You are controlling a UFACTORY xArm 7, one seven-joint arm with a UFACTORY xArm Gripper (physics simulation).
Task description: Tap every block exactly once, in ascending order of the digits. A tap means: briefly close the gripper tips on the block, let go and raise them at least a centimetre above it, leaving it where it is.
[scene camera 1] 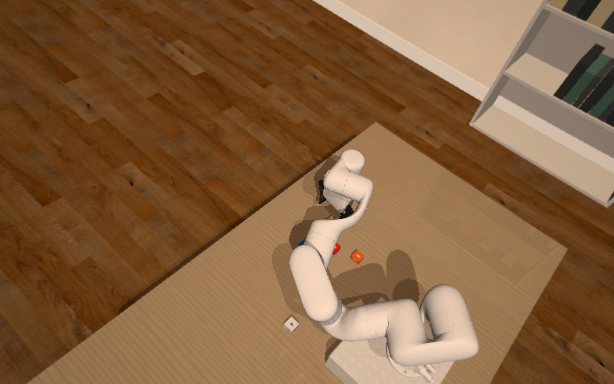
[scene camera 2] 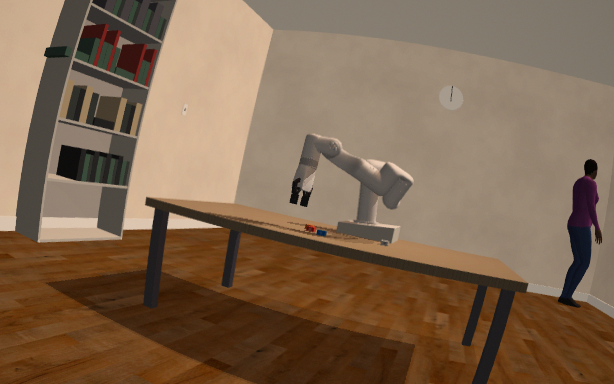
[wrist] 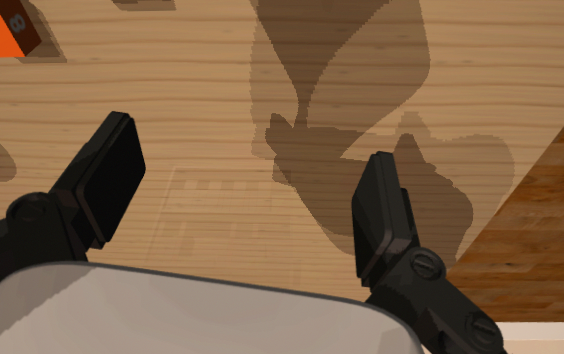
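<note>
My gripper (scene camera 1: 334, 202) (scene camera 2: 299, 204) (wrist: 251, 158) is open and empty, held well above the table towards its far end in scene camera 1. An orange block (scene camera 1: 357, 257) (wrist: 7, 44) lies on the table; the wrist view shows it cut off at the upper left, with an 8 on its dark side. A red block (scene camera 1: 337, 248), partly hidden by the arm, lies beside it. A blue block (scene camera 1: 302, 243) (scene camera 2: 321, 233) is mostly hidden behind the arm in scene camera 1. A white block (scene camera 1: 291, 324) (scene camera 2: 384, 242) lies apart; its mark is too small to read.
The arm's pale base (scene camera 1: 370, 365) (scene camera 2: 365, 232) stands on the wooden table (scene camera 1: 175, 325) (scene camera 2: 450, 259) (wrist: 210, 100). The arm's links pass over the red and blue blocks. A bookshelf (scene camera 1: 530, 135) (scene camera 2: 45, 130) and a person (scene camera 2: 582, 210) stand away from the table.
</note>
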